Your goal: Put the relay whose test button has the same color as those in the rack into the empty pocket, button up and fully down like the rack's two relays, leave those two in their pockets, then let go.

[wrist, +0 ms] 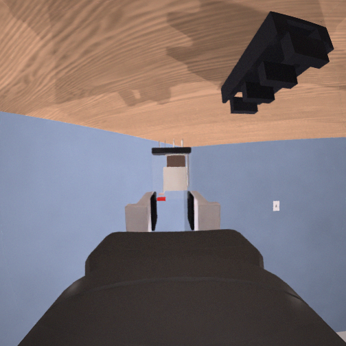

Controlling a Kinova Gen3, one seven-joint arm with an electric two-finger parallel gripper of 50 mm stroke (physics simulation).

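My gripper point(171, 204) is shut on a relay point(175, 178) with a clear case. Its black base and thin pins are at the end away from the fingers, and a white block and a brown part show inside the case. A red test button point(161, 199) shows at the finger end, near the left finger. The relay is held in the air, apart from the table. The rack's pockets and its two relays cannot be made out in this view.
A long black object point(249, 56) with several raised blocks along one side is at the upper right, above the wooden table point(75, 55). Shadows fall on the table. Blue walls point(60, 180) and a small white wall plate point(276, 206) show beyond.
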